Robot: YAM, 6 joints.
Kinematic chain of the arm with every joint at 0, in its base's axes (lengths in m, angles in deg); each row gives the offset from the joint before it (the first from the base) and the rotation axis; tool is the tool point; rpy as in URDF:
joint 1: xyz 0 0 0.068 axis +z
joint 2: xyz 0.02 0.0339 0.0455 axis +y
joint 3: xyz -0.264 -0.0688 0 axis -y
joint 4: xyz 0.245 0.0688 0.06 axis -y
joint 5: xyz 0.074 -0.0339 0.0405 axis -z
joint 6: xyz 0.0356 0 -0.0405 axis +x
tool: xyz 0 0 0 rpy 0 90 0
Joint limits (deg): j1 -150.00..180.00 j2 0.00..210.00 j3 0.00..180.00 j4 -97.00..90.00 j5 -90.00..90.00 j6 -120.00..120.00
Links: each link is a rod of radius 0.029 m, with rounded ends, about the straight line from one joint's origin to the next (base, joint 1, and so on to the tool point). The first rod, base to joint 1, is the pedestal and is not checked.
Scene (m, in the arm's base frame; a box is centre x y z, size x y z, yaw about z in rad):
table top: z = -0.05
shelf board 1: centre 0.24 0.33 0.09 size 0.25 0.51 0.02 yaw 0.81
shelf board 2: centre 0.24 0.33 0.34 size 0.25 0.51 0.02 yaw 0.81
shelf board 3: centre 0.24 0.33 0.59 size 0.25 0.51 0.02 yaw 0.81
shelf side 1: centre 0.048 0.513 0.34 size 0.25 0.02 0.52 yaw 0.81
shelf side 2: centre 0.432 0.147 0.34 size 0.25 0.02 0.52 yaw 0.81
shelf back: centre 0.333 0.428 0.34 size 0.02 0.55 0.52 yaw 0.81
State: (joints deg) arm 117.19 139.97 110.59 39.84 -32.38 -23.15
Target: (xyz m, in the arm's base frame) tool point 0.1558 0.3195 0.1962
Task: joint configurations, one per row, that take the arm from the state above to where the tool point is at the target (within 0.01 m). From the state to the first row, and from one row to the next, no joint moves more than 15 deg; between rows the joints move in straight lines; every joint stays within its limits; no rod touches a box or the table.
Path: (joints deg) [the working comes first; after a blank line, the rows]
Joints at the target: 60.72 96.74 48.08 28.73 -34.94 -23.15
Straight joint move there: touches shelf side 1.

1: 113.51 125.63 96.37 49.70 -20.72 -33.95
2: 109.84 111.30 82.14 59.56 -9.07 -44.76
3: 106.16 96.96 67.92 69.41 2.59 -55.56
4: 97.52 87.12 55.23 58.24 -9.04 -47.46
5: 88.89 77.27 42.54 47.06 -20.67 -39.36
6: 80.25 67.43 29.86 35.88 -32.30 -31.25
7: 71.62 57.59 17.17 24.70 -43.93 -23.15
8: 67.98 70.64 27.47 26.04 -40.94 -23.15
9: 64.35 83.69 37.78 27.39 -37.94 -23.15
10: 60.72 96.74 48.08 28.73 -34.94 -23.15

